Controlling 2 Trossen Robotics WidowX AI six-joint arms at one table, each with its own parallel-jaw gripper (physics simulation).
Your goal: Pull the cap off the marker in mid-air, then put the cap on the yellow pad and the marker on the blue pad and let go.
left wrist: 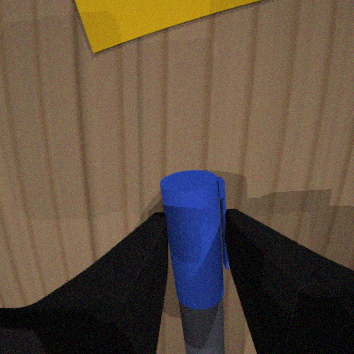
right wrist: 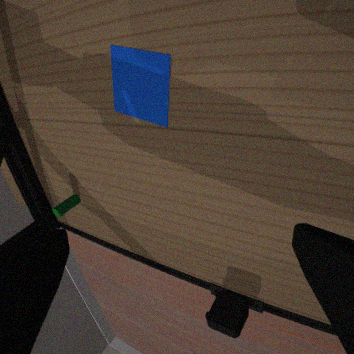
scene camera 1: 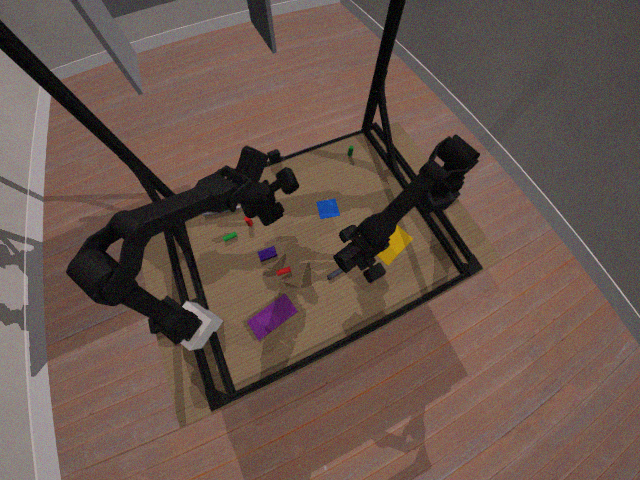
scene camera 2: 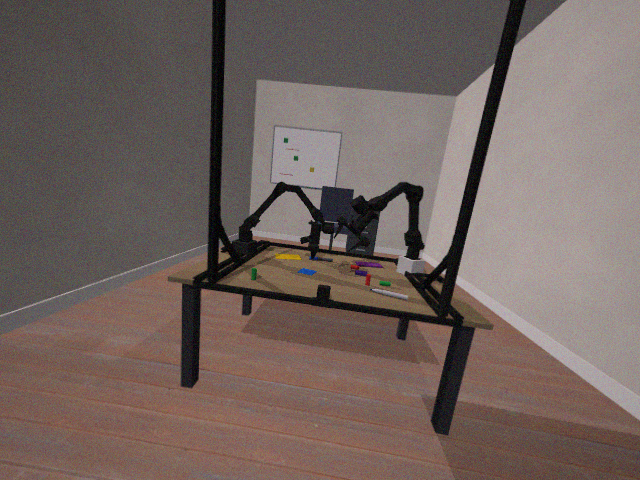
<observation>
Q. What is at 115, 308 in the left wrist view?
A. My left gripper.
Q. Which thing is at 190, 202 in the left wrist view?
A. A blue cap.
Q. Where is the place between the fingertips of my right gripper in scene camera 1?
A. At 284, 195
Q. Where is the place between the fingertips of my right gripper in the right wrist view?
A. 182, 238
</observation>
